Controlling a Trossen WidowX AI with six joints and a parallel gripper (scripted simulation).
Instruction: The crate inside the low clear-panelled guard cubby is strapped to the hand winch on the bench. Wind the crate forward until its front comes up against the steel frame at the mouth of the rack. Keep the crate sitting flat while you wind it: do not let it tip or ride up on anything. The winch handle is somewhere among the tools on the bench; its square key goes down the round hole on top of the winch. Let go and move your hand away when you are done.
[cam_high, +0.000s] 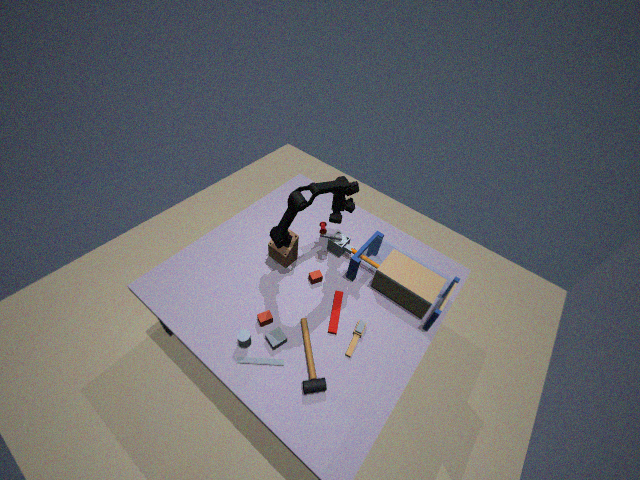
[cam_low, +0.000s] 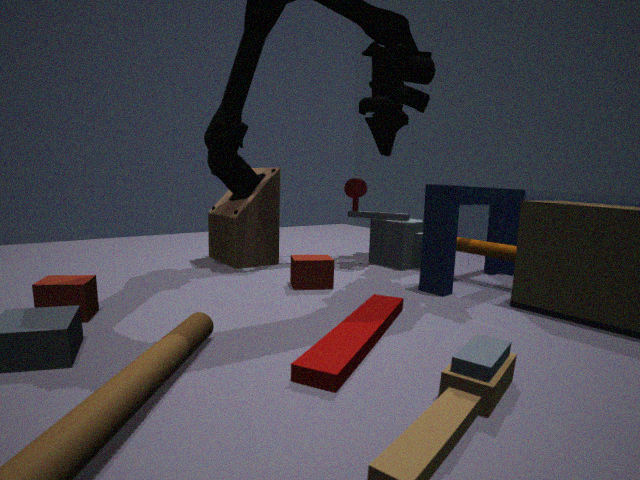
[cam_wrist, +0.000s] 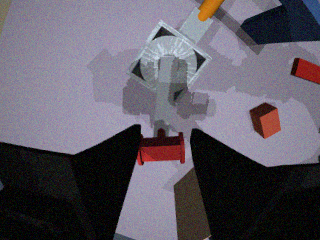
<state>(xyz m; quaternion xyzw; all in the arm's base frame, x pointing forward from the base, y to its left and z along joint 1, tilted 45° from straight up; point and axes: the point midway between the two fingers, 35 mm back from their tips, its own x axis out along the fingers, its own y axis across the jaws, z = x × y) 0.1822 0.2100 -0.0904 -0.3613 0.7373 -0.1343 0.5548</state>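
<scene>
The red knob lies 50 mm behind my gripper tip, 20 mm to the right of it and 80 mm below it. Also, from my gripper tip: blue front frame (200 mm ahead, 10 mm to the right, 110 mm below); then grey winch (20 mm ahead, 10 mm to the left, 180 mm below); then winch handle (20 mm behind, 10 mm to the right, 110 mm below).
</scene>
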